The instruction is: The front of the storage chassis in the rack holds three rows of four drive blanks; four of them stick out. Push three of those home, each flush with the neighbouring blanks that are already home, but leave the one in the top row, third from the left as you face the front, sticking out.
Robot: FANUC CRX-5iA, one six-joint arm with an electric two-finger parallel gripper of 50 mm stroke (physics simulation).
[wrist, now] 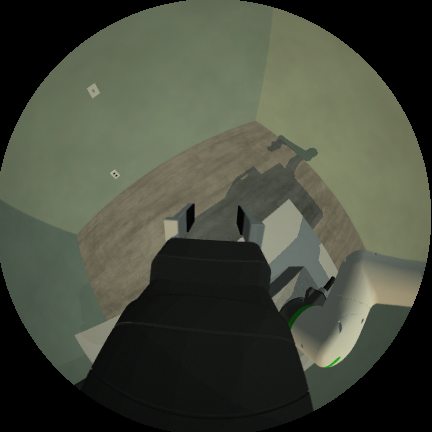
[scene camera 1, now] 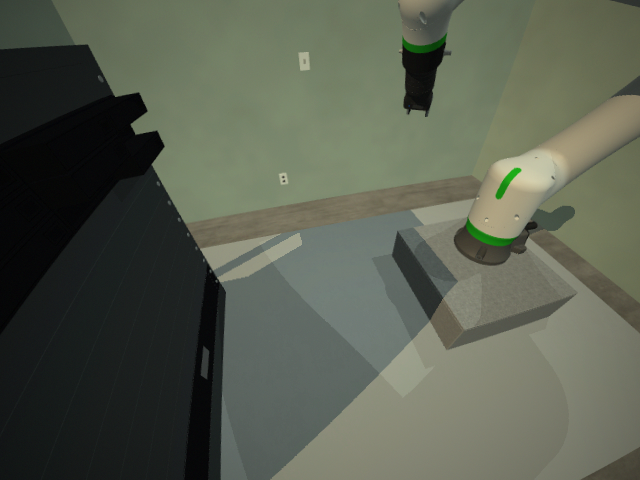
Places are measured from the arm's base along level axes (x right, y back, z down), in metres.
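Pixels of known places: gripper, between the fingertips: (wrist: pixel 215 212) (scene camera 1: pixel 417 113); arm's base, origin of its link: (wrist: pixel 294 317) (scene camera 1: pixel 480 245).
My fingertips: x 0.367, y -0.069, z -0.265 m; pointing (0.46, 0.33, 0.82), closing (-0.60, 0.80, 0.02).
Ahead of a thing's pixels: the offset from my fingertips to its top centre. "spot": to the spot under its first point.
The dark rack (scene camera 1: pixel 149 289) fills the left of the scene view. The storage chassis @(spot: dy -0.625, dx -0.530, dz -0.158 m) (scene camera 1: pixel 56 160) is a very dark band across its upper part, seen at a steep angle. Two dark blocks, one upper @(spot: dy -0.637, dx -0.344, dz -0.161 m) (scene camera 1: pixel 135 105) and one lower @(spot: dy -0.636, dx -0.365, dz -0.107 m) (scene camera 1: pixel 149 147), jut out from its far end; whether both are drive blanks is hard to tell. The rows and the other blanks are too dark to make out. My gripper (scene camera 1: pixel 417 113) (wrist: pixel 215 212) is open and empty, fingers pointing down. It hangs well to the right of the rack, touching nothing. The chassis does not show in the wrist view.
The arm's base (scene camera 1: pixel 483 248) stands on a grey block (scene camera 1: pixel 522 289) at the right. The arm's lower part (wrist: pixel 340 315) shows at the lower right of the wrist view. A green wall (scene camera 1: pixel 222 103) with a switch plate (scene camera 1: pixel 303 60) and an outlet (scene camera 1: pixel 283 178) stands behind.
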